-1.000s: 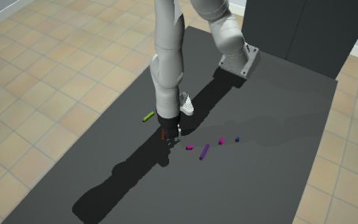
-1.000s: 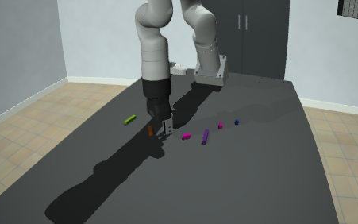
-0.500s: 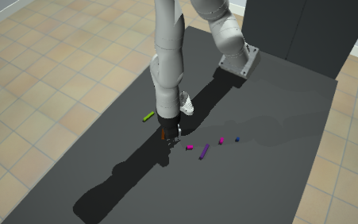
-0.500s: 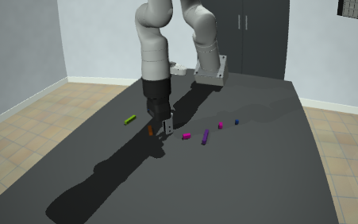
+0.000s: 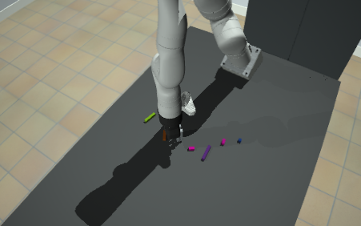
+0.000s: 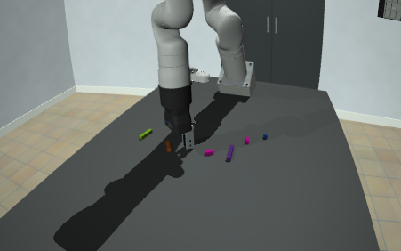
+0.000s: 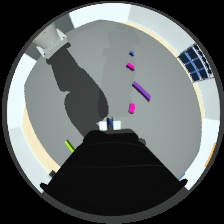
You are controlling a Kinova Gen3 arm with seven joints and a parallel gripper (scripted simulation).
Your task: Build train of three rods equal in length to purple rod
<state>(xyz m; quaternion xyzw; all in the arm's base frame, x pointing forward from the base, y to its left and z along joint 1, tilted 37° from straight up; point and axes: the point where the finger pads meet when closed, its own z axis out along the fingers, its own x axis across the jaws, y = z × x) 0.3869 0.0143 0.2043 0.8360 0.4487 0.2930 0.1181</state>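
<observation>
The orange rod is 5 cm to the right of my hand, 2 cm below it and 2 cm ahead of it. From my hand the other things lie so: lime rod: 15 cm to the right, 2 cm below; purple rod: 11 cm to the left, 2 cm below, 2 cm behind.
</observation>
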